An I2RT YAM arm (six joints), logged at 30 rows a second.
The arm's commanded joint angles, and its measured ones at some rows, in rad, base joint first. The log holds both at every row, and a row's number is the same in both.
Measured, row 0: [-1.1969, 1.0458, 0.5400, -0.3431, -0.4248, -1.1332]
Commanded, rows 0 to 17: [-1.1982, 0.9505, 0.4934, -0.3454, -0.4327, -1.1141]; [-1.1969, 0.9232, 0.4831, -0.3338, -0.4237, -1.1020]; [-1.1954, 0.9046, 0.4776, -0.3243, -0.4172, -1.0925]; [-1.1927, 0.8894, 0.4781, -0.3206, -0.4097, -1.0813]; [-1.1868, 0.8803, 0.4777, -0.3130, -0.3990, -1.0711]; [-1.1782, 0.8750, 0.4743, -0.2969, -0.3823, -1.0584]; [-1.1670, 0.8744, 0.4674, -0.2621, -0.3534, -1.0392]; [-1.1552, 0.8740, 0.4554, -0.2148, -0.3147, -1.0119]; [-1.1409, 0.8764, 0.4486, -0.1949, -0.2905, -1.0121]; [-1.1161, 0.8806, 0.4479, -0.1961, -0.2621, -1.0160]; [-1.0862, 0.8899, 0.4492, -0.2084, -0.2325, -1.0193]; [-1.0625, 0.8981, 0.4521, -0.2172, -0.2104, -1.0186]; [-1.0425, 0.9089, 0.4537, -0.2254, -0.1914, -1.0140]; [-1.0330, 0.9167, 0.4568, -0.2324, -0.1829, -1.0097]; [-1.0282, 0.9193, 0.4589, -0.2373, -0.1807, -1.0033]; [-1.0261, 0.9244, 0.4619, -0.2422, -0.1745, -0.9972]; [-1.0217, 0.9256, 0.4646, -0.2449, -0.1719, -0.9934]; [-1.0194, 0.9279, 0.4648, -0.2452, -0.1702, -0.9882]
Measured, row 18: [-1.0294, 0.9241, 0.4625, -0.2462, -0.2157, -1.0256]
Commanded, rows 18 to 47: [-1.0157, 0.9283, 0.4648, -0.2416, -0.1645, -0.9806]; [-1.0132, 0.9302, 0.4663, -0.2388, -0.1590, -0.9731]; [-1.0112, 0.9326, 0.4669, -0.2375, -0.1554, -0.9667]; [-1.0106, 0.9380, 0.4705, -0.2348, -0.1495, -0.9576]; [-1.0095, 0.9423, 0.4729, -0.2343, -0.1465, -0.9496]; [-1.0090, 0.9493, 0.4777, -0.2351, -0.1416, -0.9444]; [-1.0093, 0.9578, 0.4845, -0.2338, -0.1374, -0.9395]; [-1.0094, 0.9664, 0.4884, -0.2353, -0.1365, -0.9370]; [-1.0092, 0.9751, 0.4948, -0.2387, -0.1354, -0.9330]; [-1.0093, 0.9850, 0.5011, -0.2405, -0.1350, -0.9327]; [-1.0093, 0.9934, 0.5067, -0.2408, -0.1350, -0.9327]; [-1.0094, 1.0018, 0.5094, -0.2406, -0.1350, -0.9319]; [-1.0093, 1.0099, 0.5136, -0.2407, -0.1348, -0.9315]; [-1.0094, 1.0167, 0.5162, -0.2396, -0.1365, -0.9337]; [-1.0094, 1.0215, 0.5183, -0.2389, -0.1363, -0.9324]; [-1.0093, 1.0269, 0.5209, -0.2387, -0.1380, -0.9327]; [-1.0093, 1.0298, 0.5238, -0.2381, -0.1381, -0.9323]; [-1.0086, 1.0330, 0.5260, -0.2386, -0.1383, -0.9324]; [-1.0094, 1.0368, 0.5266, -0.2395, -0.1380, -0.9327]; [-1.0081, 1.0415, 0.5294, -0.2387, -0.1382, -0.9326]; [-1.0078, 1.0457, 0.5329, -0.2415, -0.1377, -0.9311]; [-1.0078, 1.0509, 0.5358, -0.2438, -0.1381, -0.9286]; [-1.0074, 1.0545, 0.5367, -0.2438, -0.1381, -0.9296]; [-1.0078, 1.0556, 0.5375, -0.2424, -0.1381, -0.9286]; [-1.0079, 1.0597, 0.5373, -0.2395, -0.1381, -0.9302]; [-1.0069, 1.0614, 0.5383, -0.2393, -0.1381, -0.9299]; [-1.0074, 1.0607, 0.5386, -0.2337, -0.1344, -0.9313]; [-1.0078, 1.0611, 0.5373, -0.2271, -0.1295, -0.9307]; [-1.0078, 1.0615, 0.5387, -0.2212, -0.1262, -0.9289]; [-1.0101, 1.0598, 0.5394, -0.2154, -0.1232, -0.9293]
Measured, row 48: [-1.0145, 1.0607, 0.5171, -0.2424, -0.1322, -0.9443]
